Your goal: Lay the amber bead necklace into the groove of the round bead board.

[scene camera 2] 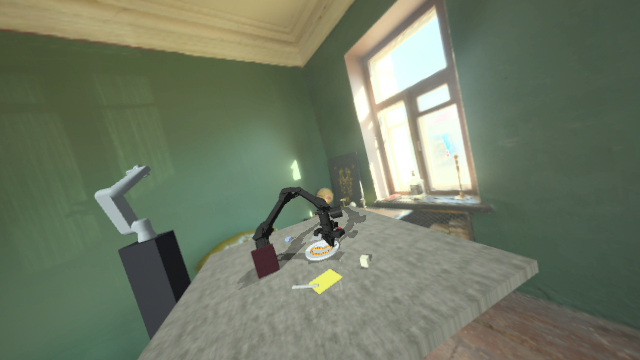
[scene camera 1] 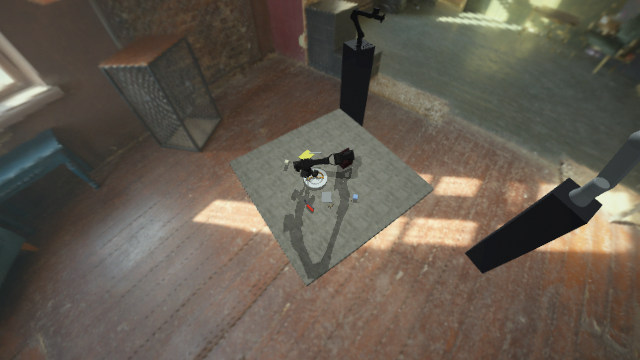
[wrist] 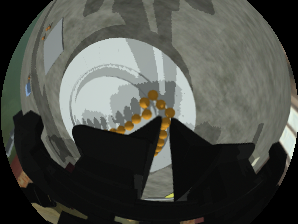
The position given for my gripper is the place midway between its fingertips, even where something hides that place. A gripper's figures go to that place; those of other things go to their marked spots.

Scene:
My gripper [wrist: 165, 121] is 10 cm from the lens. A board [wrist: 102, 70] is 12 cm from the lens.

